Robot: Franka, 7 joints.
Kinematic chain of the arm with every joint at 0, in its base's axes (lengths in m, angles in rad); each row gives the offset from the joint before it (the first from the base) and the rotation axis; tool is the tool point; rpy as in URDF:
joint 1: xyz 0 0 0.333 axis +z
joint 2: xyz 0 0 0 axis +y
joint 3: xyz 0 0 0.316 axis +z
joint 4: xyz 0.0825 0 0 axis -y
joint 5: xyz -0.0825 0 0.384 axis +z
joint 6: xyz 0 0 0 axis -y
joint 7: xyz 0.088 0 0 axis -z
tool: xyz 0 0 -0.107 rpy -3.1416 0 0
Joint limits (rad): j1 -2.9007..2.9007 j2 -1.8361..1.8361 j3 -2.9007..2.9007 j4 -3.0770..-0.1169 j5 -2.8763..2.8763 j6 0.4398..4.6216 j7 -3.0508..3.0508
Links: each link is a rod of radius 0.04 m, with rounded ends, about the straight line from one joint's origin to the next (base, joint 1, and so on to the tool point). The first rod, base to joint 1, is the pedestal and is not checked.
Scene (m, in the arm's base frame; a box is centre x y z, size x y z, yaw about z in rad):
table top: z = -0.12
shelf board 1: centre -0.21 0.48 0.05 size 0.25 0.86 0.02 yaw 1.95
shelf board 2: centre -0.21 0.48 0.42 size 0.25 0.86 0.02 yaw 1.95
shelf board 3: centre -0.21 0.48 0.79 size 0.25 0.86 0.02 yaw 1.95
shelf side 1: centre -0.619 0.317 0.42 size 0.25 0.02 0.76 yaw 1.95
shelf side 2: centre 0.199 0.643 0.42 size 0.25 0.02 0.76 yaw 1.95
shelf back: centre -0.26 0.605 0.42 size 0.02 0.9 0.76 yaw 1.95
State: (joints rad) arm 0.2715 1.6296 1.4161 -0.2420 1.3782 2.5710 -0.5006
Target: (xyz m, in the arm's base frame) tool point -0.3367 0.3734 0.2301
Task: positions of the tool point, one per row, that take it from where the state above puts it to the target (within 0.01 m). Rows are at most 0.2 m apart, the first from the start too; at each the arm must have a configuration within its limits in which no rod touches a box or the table.
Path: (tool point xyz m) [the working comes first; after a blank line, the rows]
Joints at the target: 0.7200 1.7218 1.3750 -2.3483 1.3920 2.4755 -0.5006
Straight joint move there: touches shelf side 2, shelf back.

1: 0.7864 0.3297 0.3249
2: 0.7715 0.3133 0.4087
3: 0.7304 0.2970 0.4831
4: 0.6680 0.2852 0.5321
5: 0.5940 0.2781 0.5442
6: 0.5182 0.2697 0.5155
7: 0.4464 0.2493 0.4514
8: 0.3407 0.3553 0.3675
9: 0.1850 0.4176 0.2956
10: 0.0058 0.4104 0.2448
11: -0.1565 0.3265 0.2221
12: -0.2615 0.1846 0.2301
13: -0.2998 0.2826 0.2291
14: -0.3367 0.3734 0.2301

